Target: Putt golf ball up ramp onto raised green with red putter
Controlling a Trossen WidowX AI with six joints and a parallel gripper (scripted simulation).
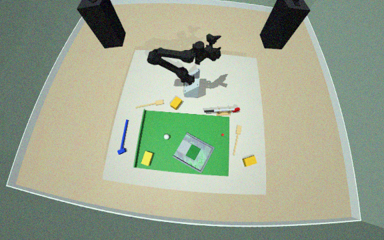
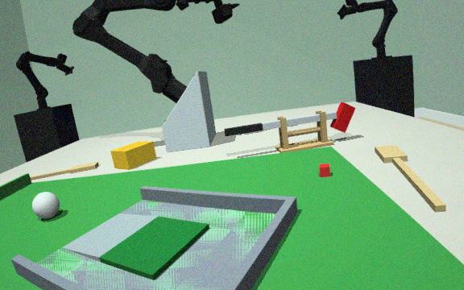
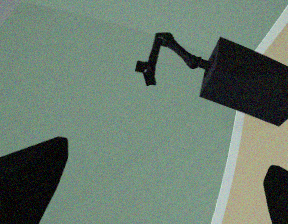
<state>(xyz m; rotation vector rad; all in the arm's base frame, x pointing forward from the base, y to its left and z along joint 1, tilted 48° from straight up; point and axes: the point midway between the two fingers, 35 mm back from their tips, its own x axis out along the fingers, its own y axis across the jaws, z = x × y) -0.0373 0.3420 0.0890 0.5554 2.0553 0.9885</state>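
My gripper tip is now 39 cm above the red putter, 33 cm short of it and 5 cm to the right of it. From my gripper tip the other things lie so: red cube: 53 cm ahead, 43 cm below, 4 cm to the left; wooden rack: 41 cm below, 34 cm ahead, 7 cm to the left; white golf ball: 53 cm ahead, 42 cm below, 41 cm to the right.
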